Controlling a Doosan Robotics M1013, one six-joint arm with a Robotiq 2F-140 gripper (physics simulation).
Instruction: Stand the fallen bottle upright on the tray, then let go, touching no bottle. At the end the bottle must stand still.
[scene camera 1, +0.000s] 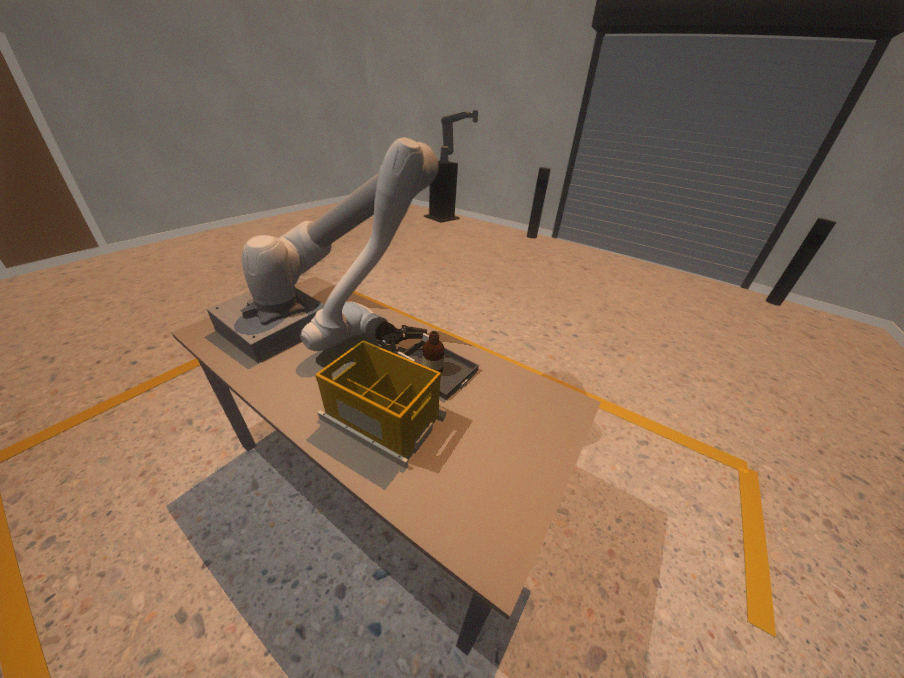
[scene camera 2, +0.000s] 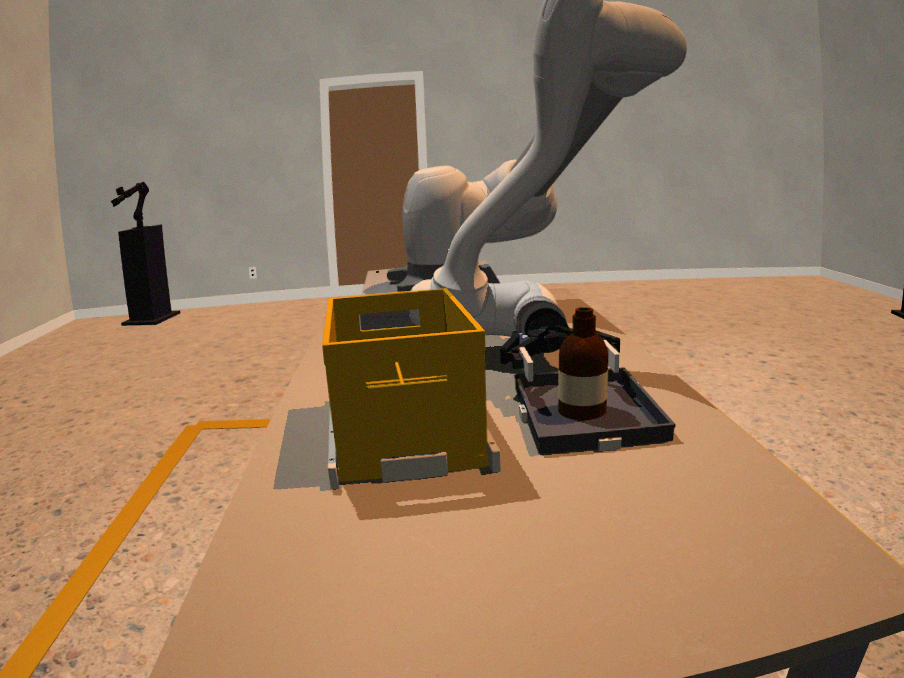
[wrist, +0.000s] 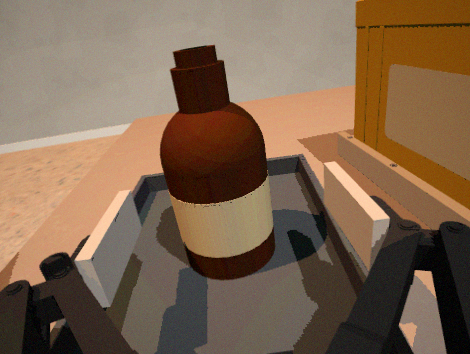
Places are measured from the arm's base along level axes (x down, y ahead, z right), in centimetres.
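Where they show: gripper, fingertip midpoint: (scene camera 1: 427, 353) (scene camera 2: 574, 367) (wrist: 229, 196); arm's base at its link origin: (scene camera 1: 278, 306).
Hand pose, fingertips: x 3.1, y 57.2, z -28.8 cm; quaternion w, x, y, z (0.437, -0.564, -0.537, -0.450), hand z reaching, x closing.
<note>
Things, the pixels of their top centre, and the offset from my fingertips.
- brown bottle at its top centre: (wrist: 193, 47) (scene camera 2: 584, 309) (scene camera 1: 434, 332) dx -9.4, dy +2.0, dz -1.2 cm
- dark tray at its top centre: (wrist: 216, 229) (scene camera 2: 588, 397) (scene camera 1: 434, 363) dx +4.1, dy +1.8, dz -2.0 cm
- yellow crate at its top centre: (scene camera 2: 394, 311) (scene camera 1: 378, 373) dx -10.9, dy +9.0, dz +24.5 cm
The brown bottle (scene camera 1: 433, 346) (scene camera 2: 582, 357) (wrist: 217, 150) with a cream label stands upright on its base on the dark tray (scene camera 1: 465, 381) (scene camera 2: 565, 442) (wrist: 286, 163), inside its low rim. It leans in the wrist view, where the table edge is slanted too, but is upright in both scene views. My gripper (scene camera 1: 416, 347) (scene camera 2: 570, 359) (wrist: 229, 196) is wide open and low, on the arm's side of the bottle. Its pale pads point toward the bottle's two sides, with a gap on each side in the wrist view. Nothing is held, and I see no contact with the bottle.
A yellow crate (scene camera 1: 357, 419) (scene camera 2: 408, 419) (wrist: 420, 45) with dividers stands beside the tray, close to the right finger in the wrist view. Pale brackets (scene camera 1: 362, 437) (scene camera 2: 414, 467) (wrist: 400, 170) surround its base. The arm's base stands at the table's far end in scene camera 2.
</note>
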